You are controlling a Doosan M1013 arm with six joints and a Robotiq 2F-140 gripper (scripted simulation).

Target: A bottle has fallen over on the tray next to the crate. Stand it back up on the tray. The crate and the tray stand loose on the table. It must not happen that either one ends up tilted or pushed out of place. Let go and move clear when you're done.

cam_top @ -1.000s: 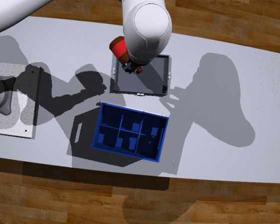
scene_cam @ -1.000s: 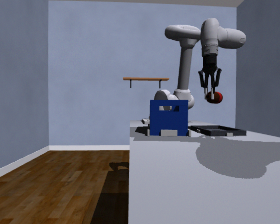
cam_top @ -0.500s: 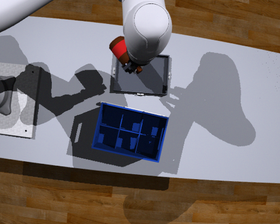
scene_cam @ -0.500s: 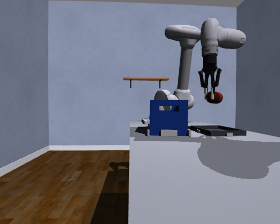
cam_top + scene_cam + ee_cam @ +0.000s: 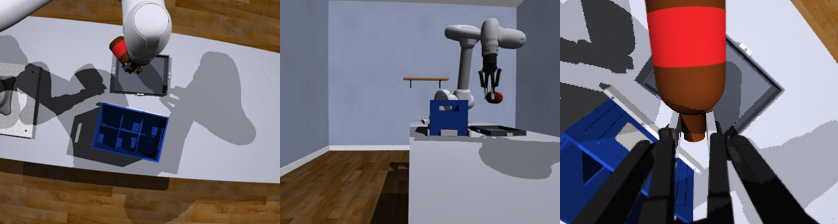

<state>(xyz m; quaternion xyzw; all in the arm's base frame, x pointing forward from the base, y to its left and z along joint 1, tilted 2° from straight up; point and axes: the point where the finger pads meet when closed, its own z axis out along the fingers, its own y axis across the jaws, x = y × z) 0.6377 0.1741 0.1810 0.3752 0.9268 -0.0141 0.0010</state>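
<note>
Now: the bottle 40 mm to the left of my hand, 40 mm behind it and 20 mm below it. The rest, counted from my hand: blue crate: 250 mm to the right, 140 mm below, 10 mm ahead; dark tray: 210 mm below, 40 mm ahead, 20 mm to the left.
</note>
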